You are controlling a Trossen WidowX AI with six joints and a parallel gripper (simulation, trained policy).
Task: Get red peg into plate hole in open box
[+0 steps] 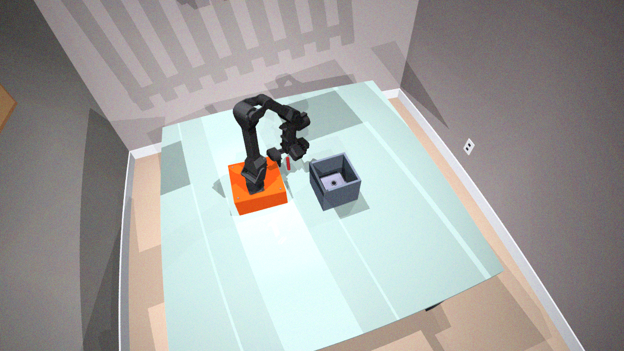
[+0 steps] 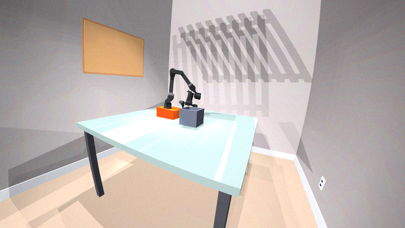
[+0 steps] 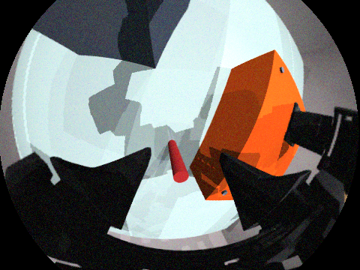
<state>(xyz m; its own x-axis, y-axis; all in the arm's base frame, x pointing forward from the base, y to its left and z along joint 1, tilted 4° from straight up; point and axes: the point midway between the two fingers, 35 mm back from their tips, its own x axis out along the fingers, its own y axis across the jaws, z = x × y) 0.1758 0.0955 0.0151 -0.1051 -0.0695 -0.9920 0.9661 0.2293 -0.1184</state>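
The red peg lies 20 mm below my gripper tip, 10 mm to the left of it and 10 mm ahead of it. The rest, counted from my gripper tip: pale plate 180 mm to the right, 140 mm ahead, 10 mm below.
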